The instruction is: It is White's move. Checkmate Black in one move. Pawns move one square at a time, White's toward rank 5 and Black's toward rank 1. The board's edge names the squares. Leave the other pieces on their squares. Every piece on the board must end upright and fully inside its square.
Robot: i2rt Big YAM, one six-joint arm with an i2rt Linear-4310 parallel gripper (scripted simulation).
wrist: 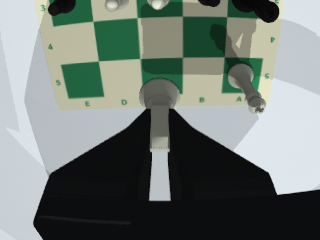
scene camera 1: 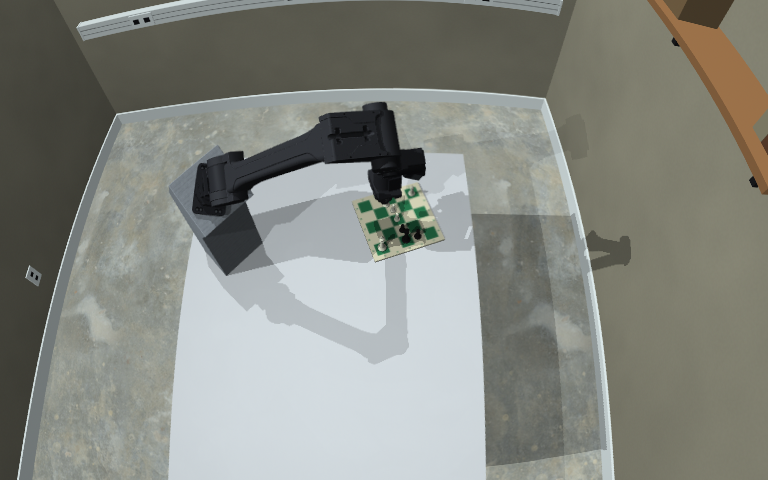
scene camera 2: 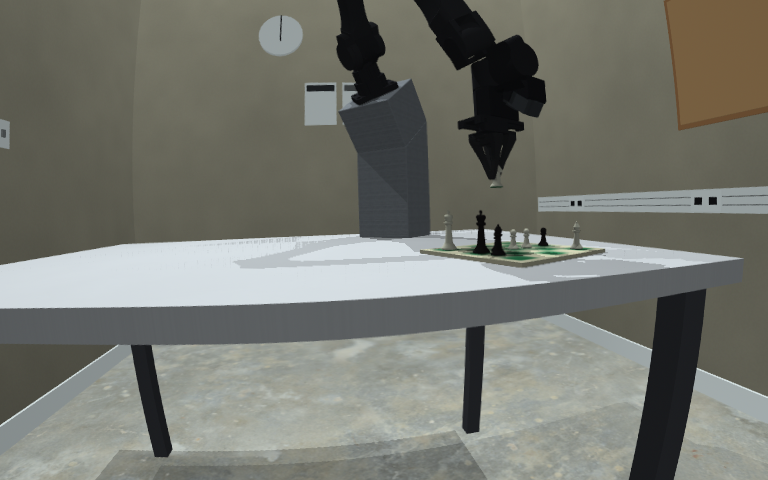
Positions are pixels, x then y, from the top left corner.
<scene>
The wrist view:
my gripper: 159,119
white chess piece: 159,94
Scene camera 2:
my gripper: 494,179
</scene>
